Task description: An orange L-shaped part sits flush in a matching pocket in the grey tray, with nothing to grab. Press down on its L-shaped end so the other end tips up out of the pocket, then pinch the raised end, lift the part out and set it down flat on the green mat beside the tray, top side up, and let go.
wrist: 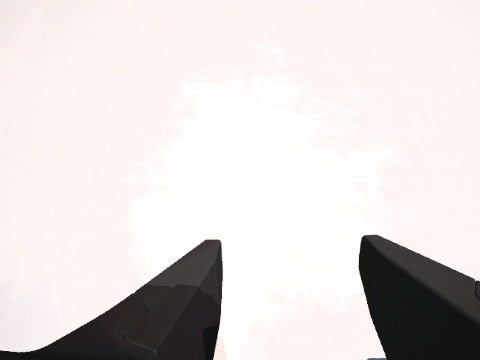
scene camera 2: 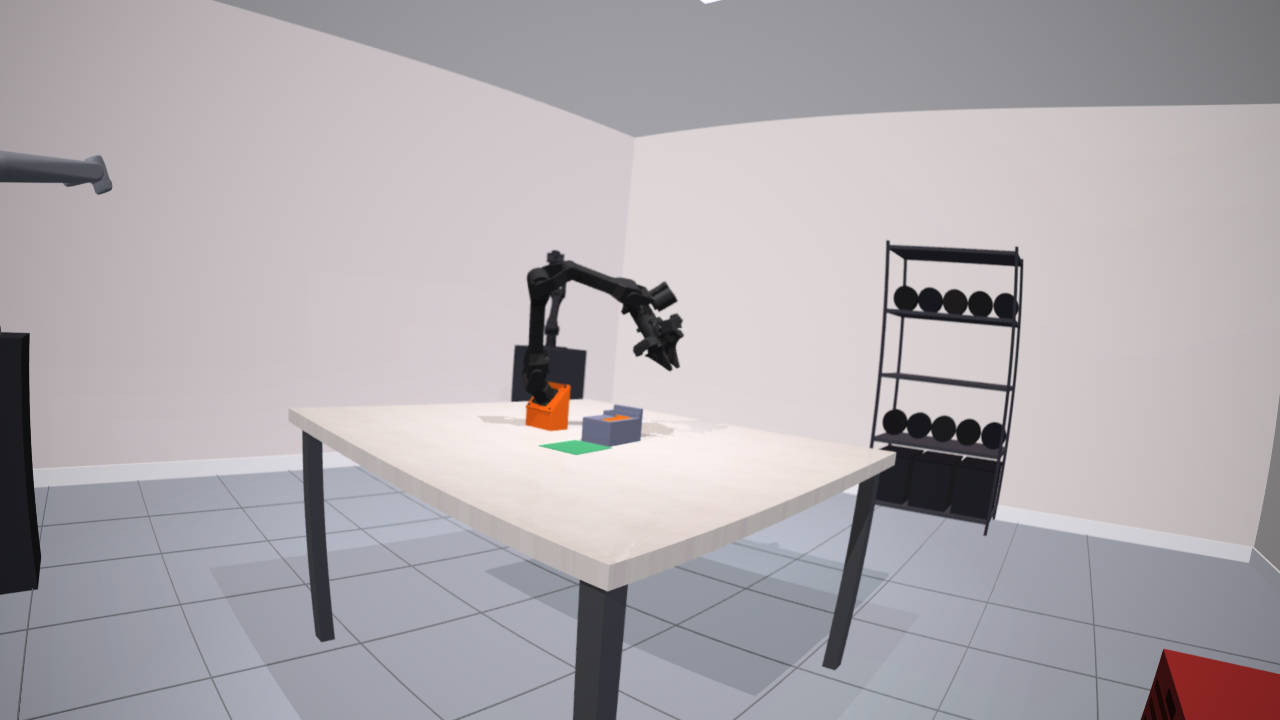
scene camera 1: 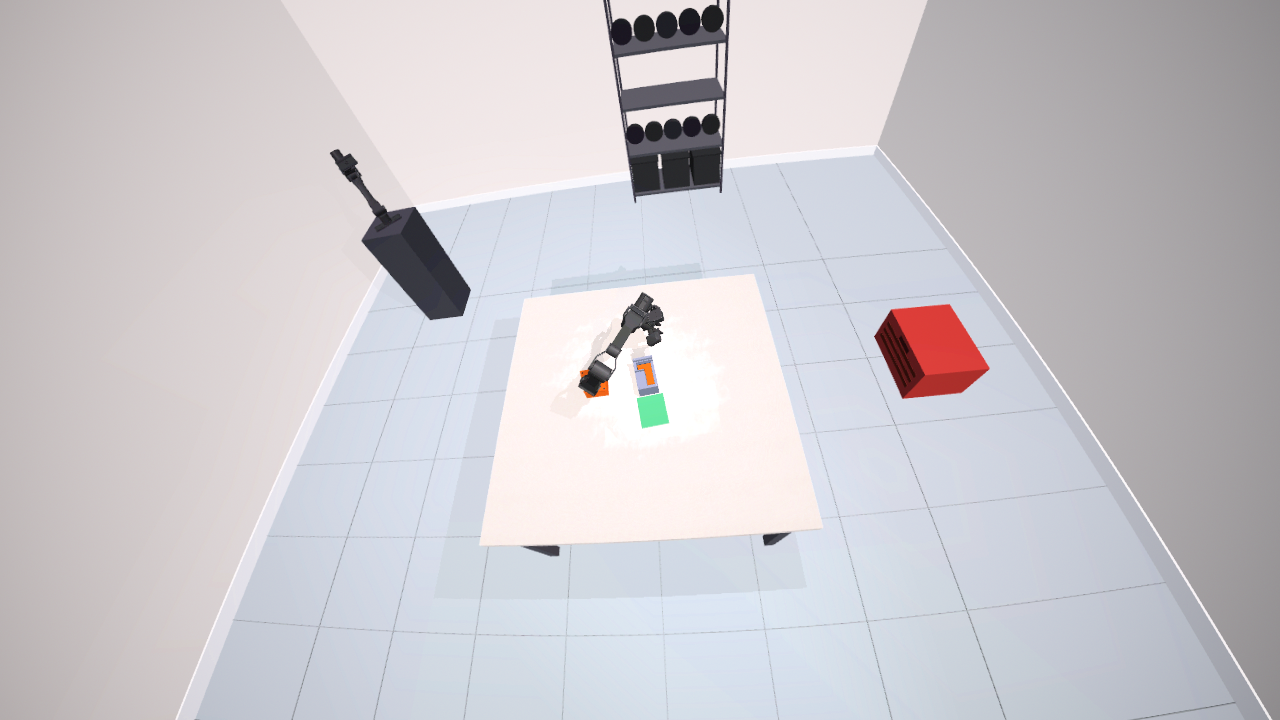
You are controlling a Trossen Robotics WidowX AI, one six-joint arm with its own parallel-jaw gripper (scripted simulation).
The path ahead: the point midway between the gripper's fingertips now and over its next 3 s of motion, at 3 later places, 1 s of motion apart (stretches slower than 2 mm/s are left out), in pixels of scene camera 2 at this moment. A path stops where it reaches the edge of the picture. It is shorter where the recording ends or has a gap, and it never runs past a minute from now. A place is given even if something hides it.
My gripper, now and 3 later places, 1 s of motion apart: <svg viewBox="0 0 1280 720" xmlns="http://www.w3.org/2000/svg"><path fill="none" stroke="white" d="M674 369L630 406L629 423L629 419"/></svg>
